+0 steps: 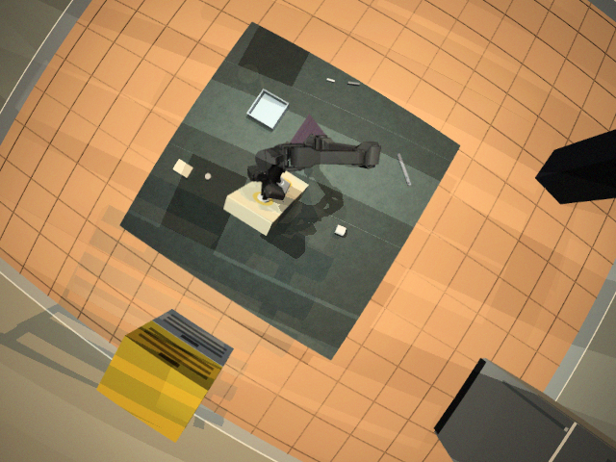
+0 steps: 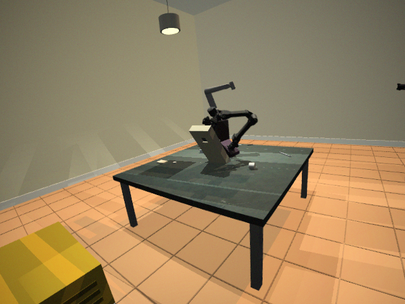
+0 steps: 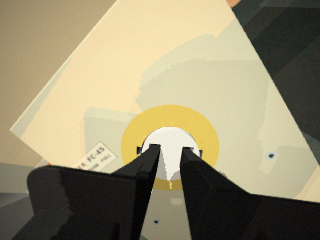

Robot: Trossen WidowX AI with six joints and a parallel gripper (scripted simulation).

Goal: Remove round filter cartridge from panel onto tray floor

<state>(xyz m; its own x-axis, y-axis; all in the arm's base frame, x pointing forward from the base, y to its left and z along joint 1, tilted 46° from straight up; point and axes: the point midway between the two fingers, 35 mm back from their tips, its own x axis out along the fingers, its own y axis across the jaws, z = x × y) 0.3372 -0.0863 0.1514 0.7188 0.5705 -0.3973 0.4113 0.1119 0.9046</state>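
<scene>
My gripper tip is 8 cm above the service panel and 3 cm past it. Also, from my gripper tip: cream block 48 cm to the right, 26 cm below, 15 cm ahead; pale blue tray 35 cm behind, 34 cm to the right, 25 cm below; round grey filter cartridge 1 cm below, 1 cm ahead.
</scene>
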